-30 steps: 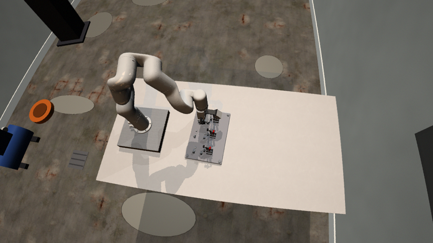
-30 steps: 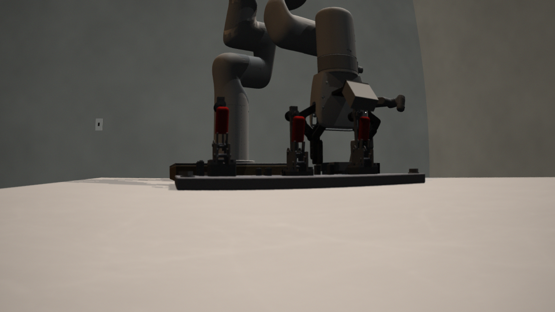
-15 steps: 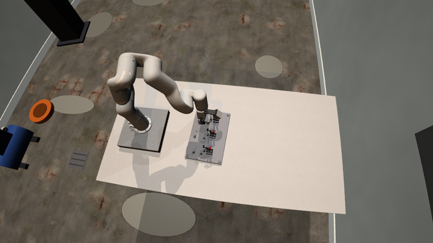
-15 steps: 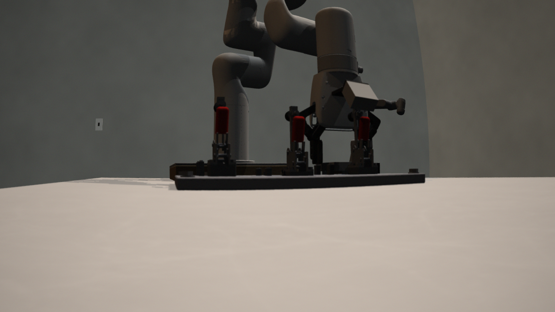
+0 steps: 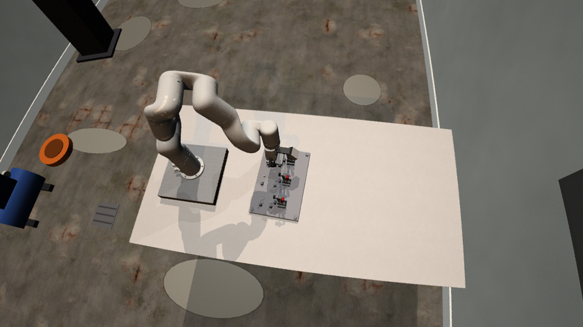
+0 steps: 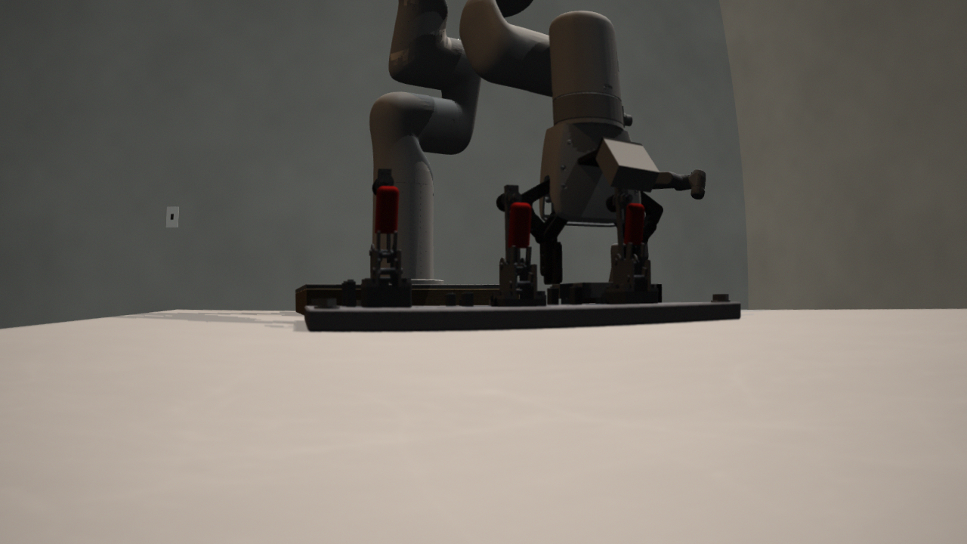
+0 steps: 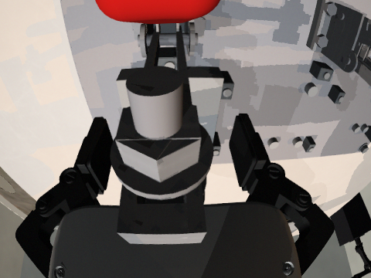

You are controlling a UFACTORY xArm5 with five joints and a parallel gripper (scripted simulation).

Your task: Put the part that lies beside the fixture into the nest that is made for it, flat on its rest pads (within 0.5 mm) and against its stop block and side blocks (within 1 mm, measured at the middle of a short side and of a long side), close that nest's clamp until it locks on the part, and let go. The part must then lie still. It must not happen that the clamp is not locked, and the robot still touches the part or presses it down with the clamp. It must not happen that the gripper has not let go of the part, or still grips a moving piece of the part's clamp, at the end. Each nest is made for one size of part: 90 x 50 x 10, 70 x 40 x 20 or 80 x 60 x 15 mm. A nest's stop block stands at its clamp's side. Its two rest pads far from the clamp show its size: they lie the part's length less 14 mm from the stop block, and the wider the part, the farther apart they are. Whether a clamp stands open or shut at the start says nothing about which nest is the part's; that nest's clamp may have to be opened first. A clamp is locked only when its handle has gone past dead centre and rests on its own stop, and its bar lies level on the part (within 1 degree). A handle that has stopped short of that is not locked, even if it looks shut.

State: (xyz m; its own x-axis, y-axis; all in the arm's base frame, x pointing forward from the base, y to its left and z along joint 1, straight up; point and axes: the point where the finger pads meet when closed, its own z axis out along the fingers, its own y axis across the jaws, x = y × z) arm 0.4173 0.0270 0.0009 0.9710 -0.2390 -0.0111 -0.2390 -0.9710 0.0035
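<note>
Right now the part is 20 mm below my hand. From my hand the other things lie so: grey fixture plate 120 mm to the right, 40 mm below, 20 mm ahead.
</note>
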